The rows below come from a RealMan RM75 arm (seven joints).
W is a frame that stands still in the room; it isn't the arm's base.
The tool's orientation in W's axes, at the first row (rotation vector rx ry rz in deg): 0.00 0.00 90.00
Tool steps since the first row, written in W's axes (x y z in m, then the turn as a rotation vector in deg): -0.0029 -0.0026 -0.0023 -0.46 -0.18 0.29; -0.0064 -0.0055 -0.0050 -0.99 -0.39 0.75; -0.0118 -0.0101 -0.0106 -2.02 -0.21 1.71; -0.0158 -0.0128 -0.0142 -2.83 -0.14 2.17; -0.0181 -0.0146 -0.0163 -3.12 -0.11 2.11
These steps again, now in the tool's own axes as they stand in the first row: -0.0026 0.0029 -0.0023 -0.18 0.46 0.29; -0.0055 0.0064 -0.0050 -0.39 0.99 0.75; -0.0101 0.0118 -0.0106 -0.21 2.02 1.71; -0.0128 0.0158 -0.0142 -0.14 2.83 2.17; -0.0146 0.0181 -0.0163 -0.11 3.12 2.11
